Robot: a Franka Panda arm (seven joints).
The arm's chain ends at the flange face. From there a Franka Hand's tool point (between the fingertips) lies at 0.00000 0.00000 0.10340 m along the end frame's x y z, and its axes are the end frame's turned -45 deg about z.
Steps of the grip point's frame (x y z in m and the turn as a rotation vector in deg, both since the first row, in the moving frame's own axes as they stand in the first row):
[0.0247 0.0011 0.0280 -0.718 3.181 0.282]
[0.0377 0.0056 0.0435 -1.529 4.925 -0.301]
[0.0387 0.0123 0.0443 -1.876 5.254 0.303]
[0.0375 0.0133 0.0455 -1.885 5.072 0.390]
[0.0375 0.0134 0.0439 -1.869 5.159 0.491]
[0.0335 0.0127 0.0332 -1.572 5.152 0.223]
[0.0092 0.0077 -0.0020 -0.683 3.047 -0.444]
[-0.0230 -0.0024 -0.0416 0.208 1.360 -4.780]
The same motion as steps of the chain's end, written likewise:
[0.0133 -0.0136 0.0282 1.742 2.757 0.282]
[0.0224 -0.0183 0.0439 2.401 4.564 -0.301]
[0.0270 -0.0144 0.0448 2.389 5.042 0.303]
[0.0270 -0.0131 0.0460 2.254 4.919 0.390]
[0.0270 -0.0129 0.0444 2.326 4.970 0.491]
[0.0241 -0.0102 0.0337 2.531 4.755 0.223]
[0.0072 0.0020 -0.0018 1.672 2.638 -0.444]
[-0.0193 0.0166 -0.0416 1.109 0.815 -4.780]

